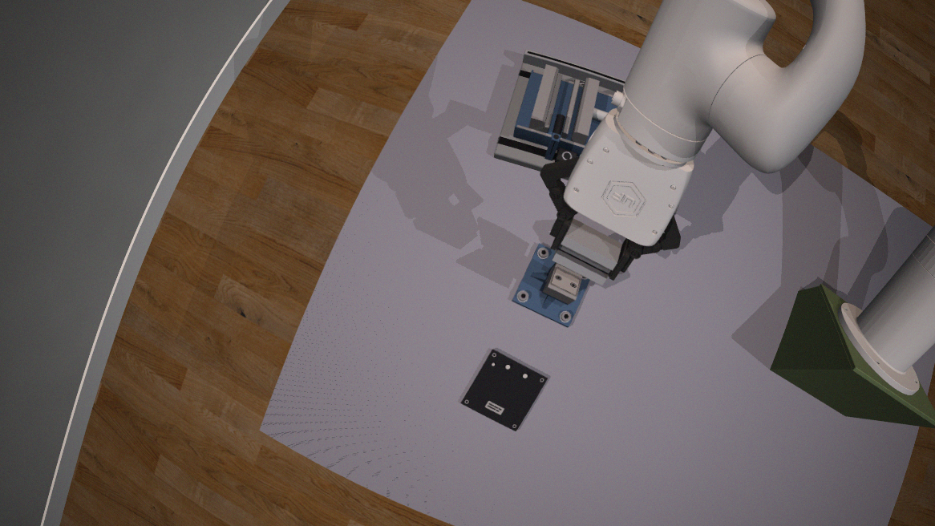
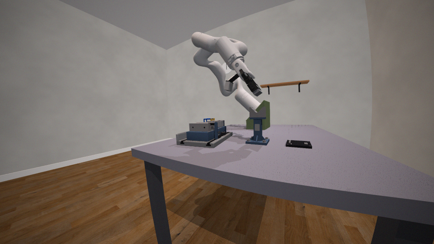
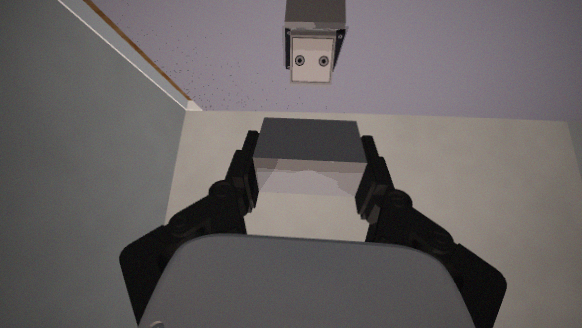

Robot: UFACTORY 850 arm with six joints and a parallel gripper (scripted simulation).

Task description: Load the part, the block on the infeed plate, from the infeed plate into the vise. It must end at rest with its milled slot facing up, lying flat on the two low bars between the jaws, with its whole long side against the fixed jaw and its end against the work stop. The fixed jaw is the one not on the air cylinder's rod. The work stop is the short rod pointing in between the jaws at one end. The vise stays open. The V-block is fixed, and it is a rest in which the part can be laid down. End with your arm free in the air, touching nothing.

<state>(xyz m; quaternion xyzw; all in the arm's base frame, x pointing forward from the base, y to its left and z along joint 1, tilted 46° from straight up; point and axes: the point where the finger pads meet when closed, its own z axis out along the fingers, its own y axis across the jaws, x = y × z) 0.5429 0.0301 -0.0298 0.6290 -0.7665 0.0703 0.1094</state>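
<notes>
Now: hand 1 cm to the right of the part and 1 cm above it. Round my hand: moving jaw (4 cm ahead, 24 cm to the right, 17 cm below); then work stop (7 cm ahead, 19 cm to the right, 16 cm below); then white cylinder rod (2 cm behind, 24 cm to the right, 17 cm below).
</notes>
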